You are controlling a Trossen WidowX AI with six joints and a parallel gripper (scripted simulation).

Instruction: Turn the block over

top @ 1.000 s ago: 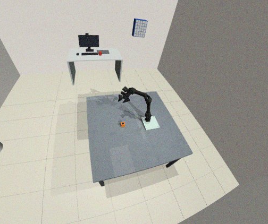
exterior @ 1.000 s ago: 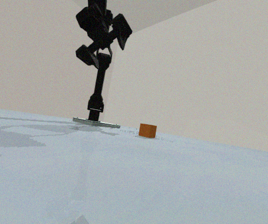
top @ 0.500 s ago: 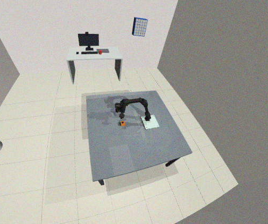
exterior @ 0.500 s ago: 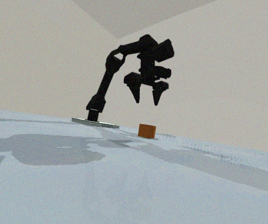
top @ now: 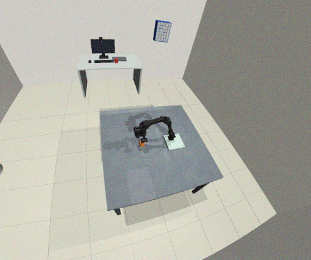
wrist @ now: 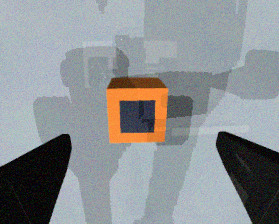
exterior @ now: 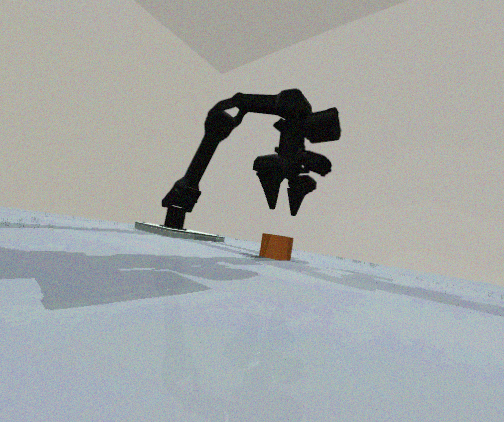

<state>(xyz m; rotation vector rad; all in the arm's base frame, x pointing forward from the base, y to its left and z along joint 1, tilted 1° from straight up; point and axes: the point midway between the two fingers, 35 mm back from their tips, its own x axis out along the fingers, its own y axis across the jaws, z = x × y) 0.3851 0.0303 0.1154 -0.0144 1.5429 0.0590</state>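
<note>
The orange block lies 10 mm behind my gripper tip and 60 mm below it.
</note>
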